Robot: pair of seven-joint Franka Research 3 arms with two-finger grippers.
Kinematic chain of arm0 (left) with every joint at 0, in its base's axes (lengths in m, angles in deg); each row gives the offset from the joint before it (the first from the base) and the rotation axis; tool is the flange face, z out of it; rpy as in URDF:
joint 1: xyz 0 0 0.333 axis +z
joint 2: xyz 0 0 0 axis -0.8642 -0.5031 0
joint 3: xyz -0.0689 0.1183 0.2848 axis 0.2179 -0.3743 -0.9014
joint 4: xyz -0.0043 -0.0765 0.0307 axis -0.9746 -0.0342 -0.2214
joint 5: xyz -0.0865 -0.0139 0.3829 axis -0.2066 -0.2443 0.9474
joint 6: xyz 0 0 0 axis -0.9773 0.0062 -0.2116
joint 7: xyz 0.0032 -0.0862 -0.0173 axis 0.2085 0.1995 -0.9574
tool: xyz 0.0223 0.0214 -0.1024 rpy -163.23 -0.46 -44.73
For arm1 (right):
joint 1: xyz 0 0 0.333 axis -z
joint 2: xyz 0 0 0 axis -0.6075 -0.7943 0
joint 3: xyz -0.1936 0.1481 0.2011 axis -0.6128 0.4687 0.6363
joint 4: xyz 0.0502 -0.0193 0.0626 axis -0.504 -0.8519 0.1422
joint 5: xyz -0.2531 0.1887 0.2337 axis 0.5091 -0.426 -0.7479
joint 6: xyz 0 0 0 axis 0.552 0.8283 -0.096
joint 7: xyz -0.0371 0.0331 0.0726 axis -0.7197 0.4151 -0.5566
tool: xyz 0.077 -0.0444 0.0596 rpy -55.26 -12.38 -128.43
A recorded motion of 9 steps. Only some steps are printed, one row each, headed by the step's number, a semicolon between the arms.
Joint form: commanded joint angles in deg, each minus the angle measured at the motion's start. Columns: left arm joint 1, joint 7, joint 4, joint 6, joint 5, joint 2, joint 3; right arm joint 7, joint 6, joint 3, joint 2, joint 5, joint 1, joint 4.
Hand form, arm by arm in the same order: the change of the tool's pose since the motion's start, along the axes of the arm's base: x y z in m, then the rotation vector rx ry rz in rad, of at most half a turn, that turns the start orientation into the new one. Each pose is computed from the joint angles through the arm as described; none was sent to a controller.
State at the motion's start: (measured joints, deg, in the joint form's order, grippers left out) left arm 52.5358 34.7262 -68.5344 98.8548 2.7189 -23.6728 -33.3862; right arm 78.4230 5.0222 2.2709 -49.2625 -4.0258 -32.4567 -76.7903
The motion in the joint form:
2: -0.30 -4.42 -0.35 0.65 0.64 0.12 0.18; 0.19 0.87 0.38 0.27 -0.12 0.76 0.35
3: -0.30 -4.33 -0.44 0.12 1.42 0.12 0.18; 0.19 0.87 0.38 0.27 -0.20 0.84 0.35
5: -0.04 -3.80 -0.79 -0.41 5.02 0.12 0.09; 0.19 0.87 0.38 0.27 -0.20 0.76 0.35
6: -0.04 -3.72 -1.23 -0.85 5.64 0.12 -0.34; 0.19 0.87 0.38 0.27 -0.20 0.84 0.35
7: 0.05 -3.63 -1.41 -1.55 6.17 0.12 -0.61; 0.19 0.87 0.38 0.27 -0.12 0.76 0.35
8: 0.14 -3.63 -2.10 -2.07 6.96 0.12 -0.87; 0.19 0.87 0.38 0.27 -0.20 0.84 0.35
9: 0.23 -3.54 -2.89 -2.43 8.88 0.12 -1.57; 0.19 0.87 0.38 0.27 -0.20 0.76 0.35
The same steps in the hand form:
2: -0.0002 -0.0037 -0.0008 0.0115 -0.0091 0.0662; -0.0028 -0.0032 0.0040 0.0007 0.0047 -0.0032
3: -0.0013 -0.0024 -0.0023 0.0260 0.0001 0.0616; -0.0028 -0.0038 0.0040 0.0020 0.0049 -0.0044
5: -0.0022 0.0067 -0.0057 0.0884 0.0085 0.0445; -0.0029 -0.0031 0.0040 0.0020 0.0049 -0.0030
6: -0.0036 0.0120 -0.0099 0.1002 0.0230 0.0482; -0.0028 -0.0038 0.0040 0.0020 0.0049 -0.0044
7: -0.0051 0.0165 -0.0123 0.1106 0.0377 0.0514; -0.0028 -0.0032 0.0040 0.0007 0.0047 -0.0032
8: -0.0073 0.0213 -0.0185 0.1259 0.0577 0.0542; -0.0028 -0.0038 0.0040 0.0020 0.0049 -0.0044
9: -0.0094 0.0321 -0.0251 0.1594 0.0754 0.0584; -0.0029 -0.0031 0.0040 0.0020 0.0049 -0.0030

